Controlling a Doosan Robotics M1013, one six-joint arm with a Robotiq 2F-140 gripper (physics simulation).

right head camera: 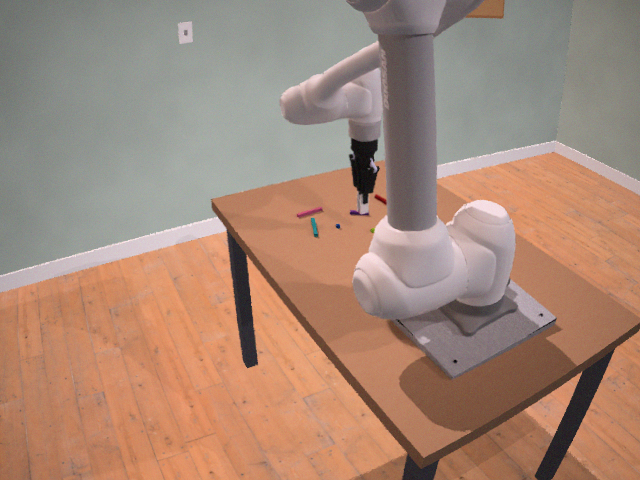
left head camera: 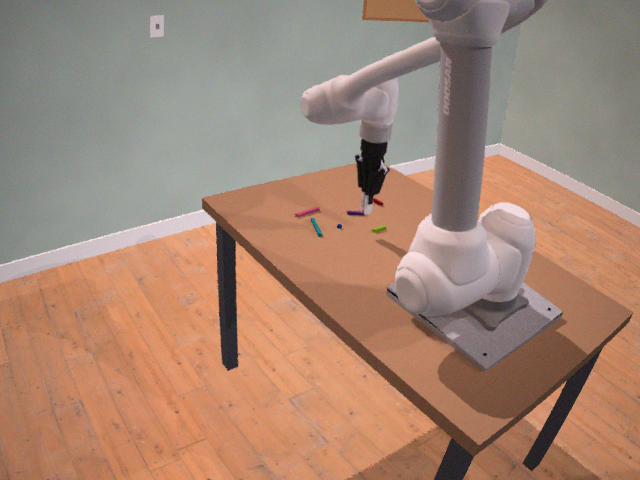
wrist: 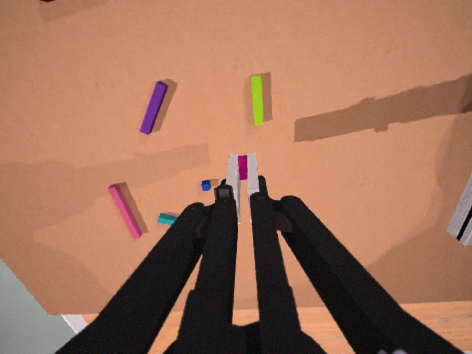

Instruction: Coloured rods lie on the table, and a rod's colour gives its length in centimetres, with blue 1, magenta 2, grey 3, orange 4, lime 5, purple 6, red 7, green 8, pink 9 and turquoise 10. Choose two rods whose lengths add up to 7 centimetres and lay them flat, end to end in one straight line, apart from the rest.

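My gripper is shut on the magenta rod, held above the table between the pale fingertips. The rod cannot be made out in the head views. A lime rod lies flat, beyond the fingertips in the wrist view. A purple rod lies up and left of them there. A small blue rod lies just left of the fingers in the wrist view. A red rod shows partly at that view's top left.
A pink rod and a turquoise rod lie toward the table's left side in the head views. A finger linkage partly hides the turquoise one in the wrist view. The arm's base plate is bolted to the table.
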